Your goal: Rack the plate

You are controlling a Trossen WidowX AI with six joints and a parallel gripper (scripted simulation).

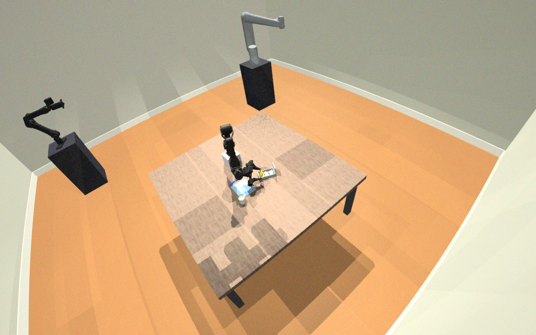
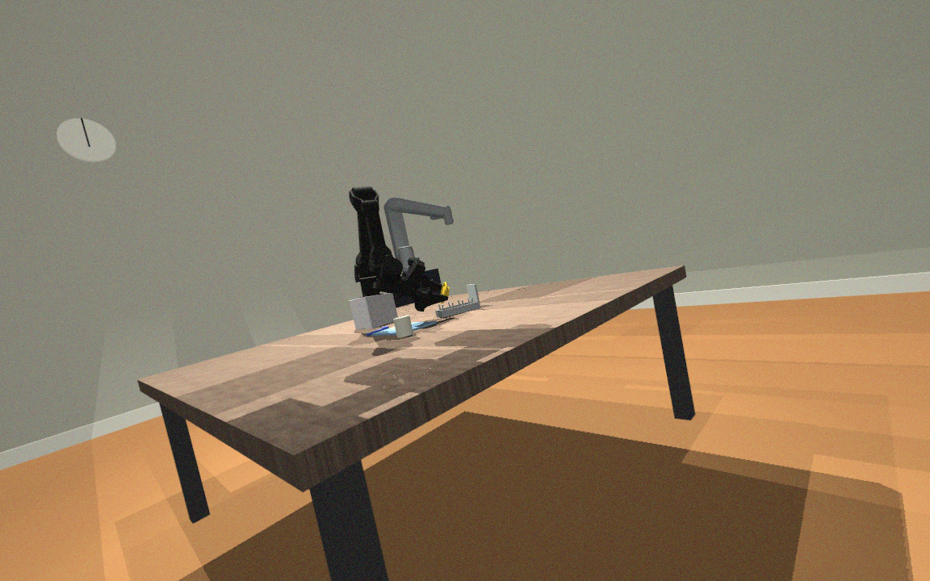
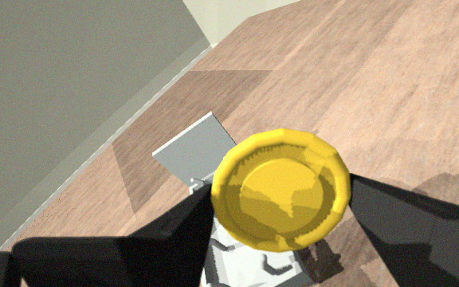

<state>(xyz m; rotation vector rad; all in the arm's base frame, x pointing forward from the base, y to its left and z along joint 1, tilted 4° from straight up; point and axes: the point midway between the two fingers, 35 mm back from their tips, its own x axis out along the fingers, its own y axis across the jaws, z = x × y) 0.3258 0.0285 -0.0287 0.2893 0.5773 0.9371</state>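
My gripper tip is 3 cm past the grey dish rack, 6 cm to the right of it and 5 cm above it. Round my gripper tip: white cup (6 cm ahead, 23 cm to the right, 5 cm below); yellow plate (1 cm to the right); light blue mat (4 cm behind, 16 cm to the right, 7 cm below).
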